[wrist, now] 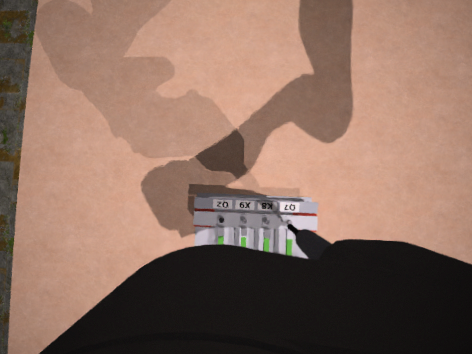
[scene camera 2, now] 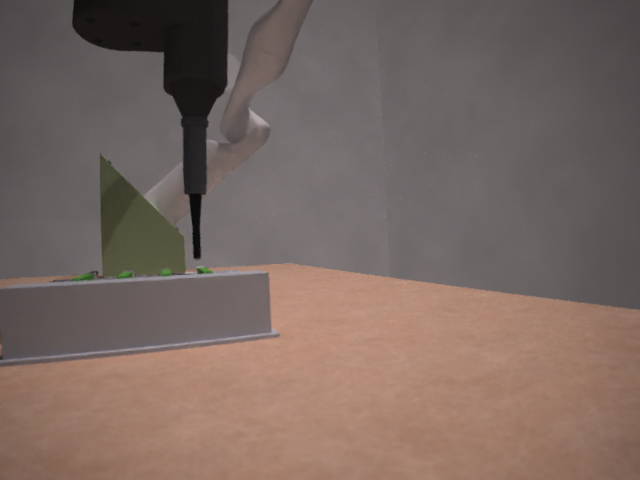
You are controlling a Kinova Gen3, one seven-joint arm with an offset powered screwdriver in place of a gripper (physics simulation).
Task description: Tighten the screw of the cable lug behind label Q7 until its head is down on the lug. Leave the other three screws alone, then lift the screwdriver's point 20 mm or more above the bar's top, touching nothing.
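Frame: origin at the arm's base, x ahead, y left, z up, level; metres.
Seen in the pictures: hand, tool point: [wrist: 289, 226] [scene camera 2: 197, 260]; arm's base, link origin: [scene camera 2: 157, 213].
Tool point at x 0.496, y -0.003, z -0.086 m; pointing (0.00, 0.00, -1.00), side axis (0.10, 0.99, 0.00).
Note:
Offsets run from my tool point to a thing's top centre. "spot": to the spot under its first point. Level surfaces: height alone.
The black screwdriver @(dx +0.000, dy +0.000, dz +0.064 m) [scene camera 2: 196, 256] [wrist: 290, 226] points down, and its tip stands a little above the grey bar [scene camera 2: 139, 315] [wrist: 311, 207] in the scene view, with a visible gap. It has no fingers to judge. In the wrist view the tip overlaps the edge of the screw @(dx -0.003, dy +0.003, dz -0.007 m) [wrist: 288, 221] behind label Q7 @(dx -0.025, dy +0.005, dz -0.013 m) [wrist: 289, 206], which it partly hides; how far down that head is cannot be told. The other screws, behind label Q2 @(dx -0.034, dy -0.091, dz -0.013 m) [wrist: 222, 204], label X9 @(dx -0.031, dy -0.059, dz -0.013 m) [wrist: 244, 204] and label K8 @(dx -0.028, dy -0.027, dz -0.013 m) [wrist: 267, 205], show as small dark or grey round spots. Green parts @(spot: dx +0.055, dy -0.004, dz -0.006 m) [scene camera 2: 204, 270] [wrist: 289, 247] mark the lugs' cables.
An olive upright panel [scene camera 2: 142, 240] with a sloping top edge stands at the bar, left of the screwdriver in the scene view. The pale arm [scene camera 2: 266, 49] rises behind. The bar stands on an orange-brown table top @(dz -0.056 m) [scene camera 2: 439, 387] [wrist: 410, 150], where arm shadows fall.

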